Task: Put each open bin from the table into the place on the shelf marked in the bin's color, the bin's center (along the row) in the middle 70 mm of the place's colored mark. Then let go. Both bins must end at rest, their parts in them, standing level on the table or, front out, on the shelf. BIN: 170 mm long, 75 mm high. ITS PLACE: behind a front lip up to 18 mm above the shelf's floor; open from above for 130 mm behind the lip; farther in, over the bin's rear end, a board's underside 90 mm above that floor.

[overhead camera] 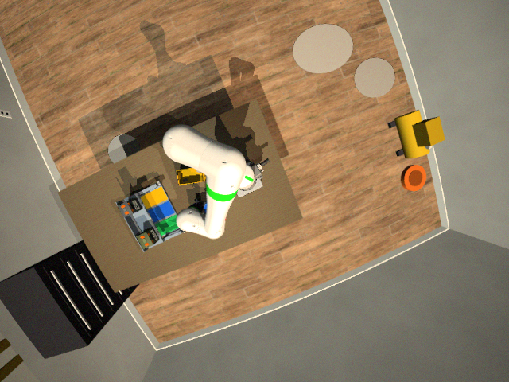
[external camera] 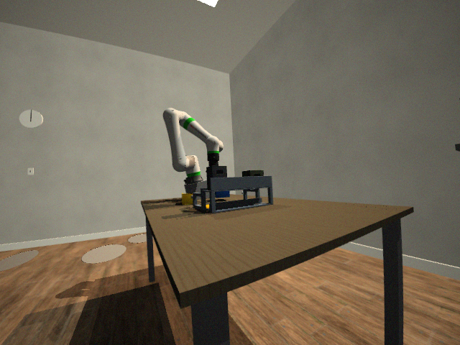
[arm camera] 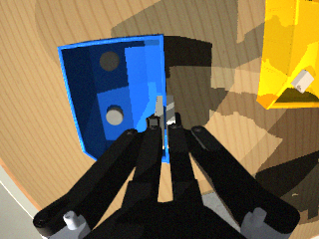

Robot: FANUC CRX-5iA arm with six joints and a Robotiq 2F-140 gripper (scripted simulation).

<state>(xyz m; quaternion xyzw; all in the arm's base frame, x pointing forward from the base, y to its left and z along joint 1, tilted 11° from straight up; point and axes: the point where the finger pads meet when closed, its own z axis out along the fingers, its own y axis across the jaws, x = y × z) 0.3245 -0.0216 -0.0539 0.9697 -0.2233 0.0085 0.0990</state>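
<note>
My hand is 2 cm short of the blue bin, 5 cm to the right of it and 4 cm above it. From my hand the other things lie so: yellow bin: 3 cm behind, 20 cm to the right, 6 cm below; then blue mark: 32 cm ahead, 12 cm to the right, 10 cm below; then green mark: 34 cm ahead, 1 cm to the right, 10 cm below.
</note>
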